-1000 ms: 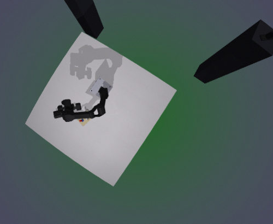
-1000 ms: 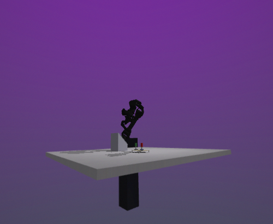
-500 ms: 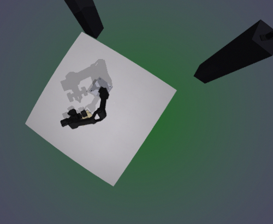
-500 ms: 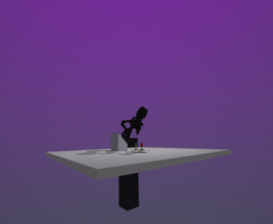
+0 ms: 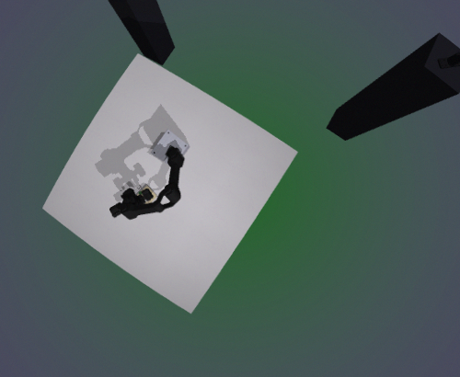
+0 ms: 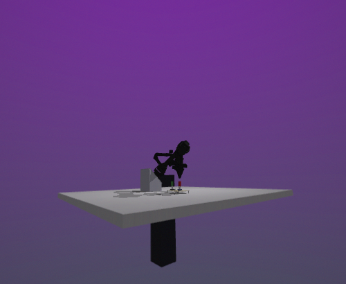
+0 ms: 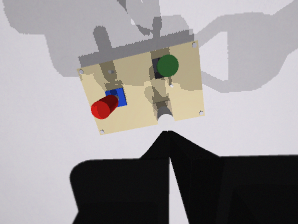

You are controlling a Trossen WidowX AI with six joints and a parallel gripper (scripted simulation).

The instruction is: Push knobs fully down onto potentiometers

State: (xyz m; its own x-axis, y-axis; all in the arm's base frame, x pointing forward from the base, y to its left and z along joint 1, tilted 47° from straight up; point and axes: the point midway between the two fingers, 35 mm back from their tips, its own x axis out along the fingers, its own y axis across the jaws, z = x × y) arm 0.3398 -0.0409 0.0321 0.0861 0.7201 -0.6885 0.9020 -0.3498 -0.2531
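The white knob lies 50 mm below my gripper tip. The rest, counted from my gripper tip: red knob (50 mm ahead, 40 mm to the right, 40 mm below).
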